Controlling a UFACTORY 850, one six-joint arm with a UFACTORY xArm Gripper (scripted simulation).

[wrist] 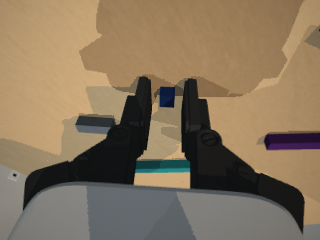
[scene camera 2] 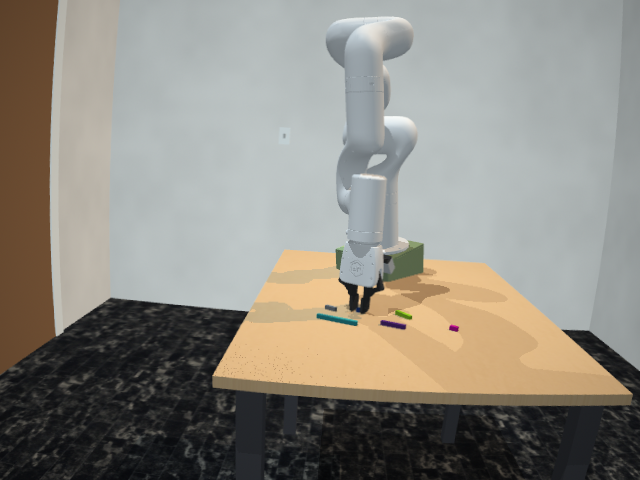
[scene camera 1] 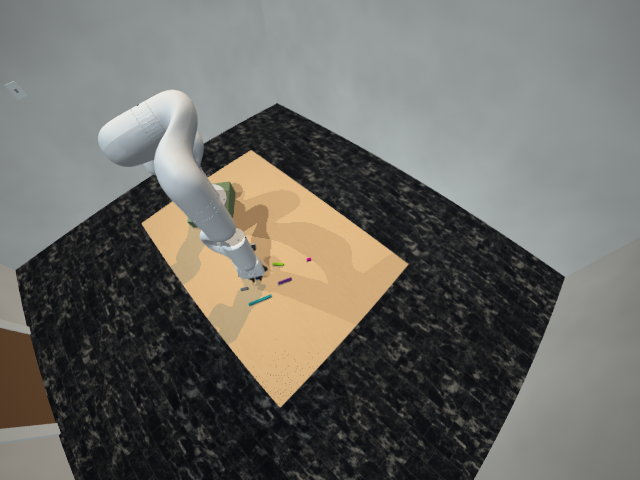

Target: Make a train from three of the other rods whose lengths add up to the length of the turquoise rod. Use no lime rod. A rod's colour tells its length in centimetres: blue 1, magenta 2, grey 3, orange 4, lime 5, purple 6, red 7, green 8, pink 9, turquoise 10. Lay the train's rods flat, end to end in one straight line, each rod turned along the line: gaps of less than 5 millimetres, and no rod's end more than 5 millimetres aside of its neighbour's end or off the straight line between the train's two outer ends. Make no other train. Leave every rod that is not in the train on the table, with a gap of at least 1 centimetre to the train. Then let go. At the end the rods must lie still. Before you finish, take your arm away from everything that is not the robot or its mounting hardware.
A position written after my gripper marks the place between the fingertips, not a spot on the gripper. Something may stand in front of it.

Observation:
In view: my gripper [scene camera 2: 358, 311].
My gripper is seen too in the wrist view [wrist: 167, 94].

